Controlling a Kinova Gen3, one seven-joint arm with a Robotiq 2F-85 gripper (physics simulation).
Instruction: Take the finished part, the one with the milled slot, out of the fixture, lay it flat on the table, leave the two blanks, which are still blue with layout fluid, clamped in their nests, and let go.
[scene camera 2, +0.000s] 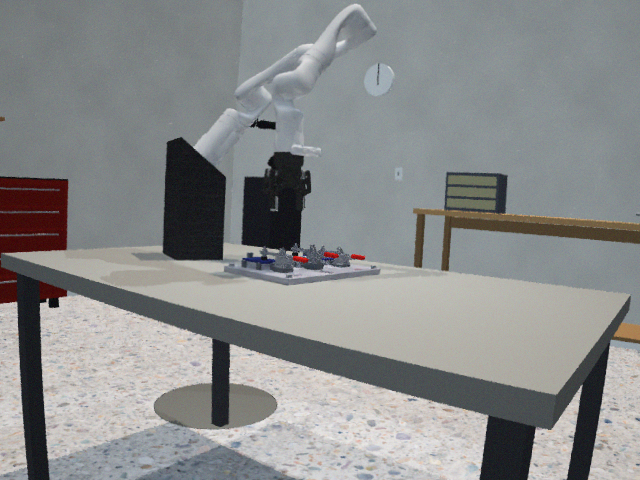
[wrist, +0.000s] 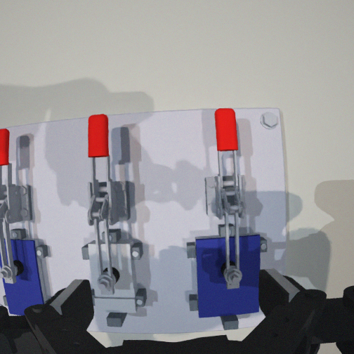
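Seen in the pictures: gripper, fingertip midpoint: (scene camera 2: 287, 211); arm's base, link origin: (scene camera 2: 199, 164).
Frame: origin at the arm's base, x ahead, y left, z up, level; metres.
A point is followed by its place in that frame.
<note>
The finished part (wrist: 125, 257), bare grey with a slot line across its lower portion, lies in the middle nest of the fixture plate (scene camera 2: 336, 273) {x 0.545, y 0.037, z -0.270 m} (wrist: 165, 270). A toggle clamp with a red handle (wrist: 98, 135) has its arm over the part and its black tip on it. One blue blank (wrist: 210, 280) lies under a clamp in the right nest; another blue blank (wrist: 29, 290) is under a clamp at the left, partly cut off by the wrist view's edge. My gripper (scene camera 2: 288, 206) {x 0.420, y -0.019, z -0.124 m} (wrist: 174, 294) is open and empty, pointing down above the fixture.
The other red clamp handles (wrist: 226, 129) (wrist: 3, 146) lie level over the plate. A bolt head (wrist: 269, 120) sits at its corner. The table (scene camera 2: 413, 320) {x 0.921, y -0.199, z -0.284 m} (wrist: 200, 45) extends around the fixture. A black pedestal (scene camera 2: 193, 206) {x 0.092, y -0.079, z -0.128 m} carries the arm behind it.
</note>
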